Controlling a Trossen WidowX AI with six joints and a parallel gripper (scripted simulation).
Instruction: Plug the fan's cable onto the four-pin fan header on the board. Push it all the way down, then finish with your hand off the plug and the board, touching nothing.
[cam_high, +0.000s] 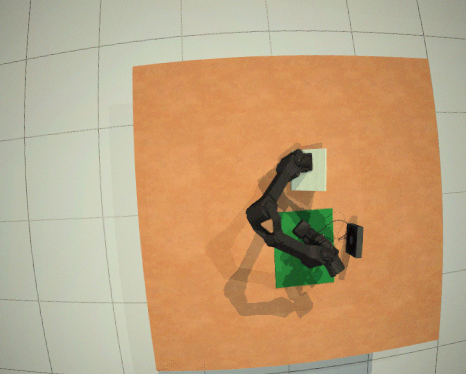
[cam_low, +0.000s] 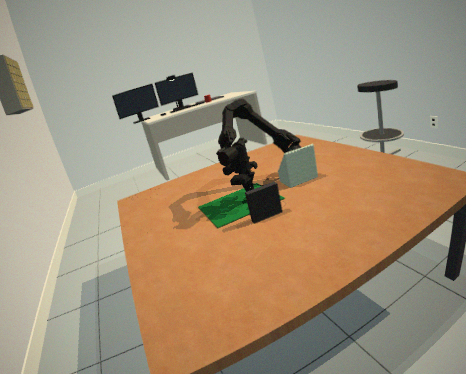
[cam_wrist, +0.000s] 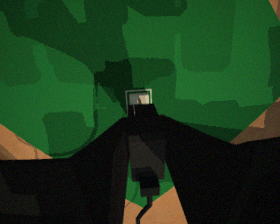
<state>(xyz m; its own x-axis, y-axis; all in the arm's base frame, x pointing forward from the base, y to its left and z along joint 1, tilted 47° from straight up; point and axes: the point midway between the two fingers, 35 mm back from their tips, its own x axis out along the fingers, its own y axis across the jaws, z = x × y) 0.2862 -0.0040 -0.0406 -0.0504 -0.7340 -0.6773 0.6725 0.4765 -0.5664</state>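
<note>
The dark fan plug lies 10 mm behind my gripper tip and 10 mm above it. Also, from my gripper tip: green board 50 mm ahead, 20 mm to the right, 60 mm below; then pale fan header 10 mm behind, 40 mm below; then black fan 10 mm ahead, 170 mm to the left, 20 mm above.
</note>
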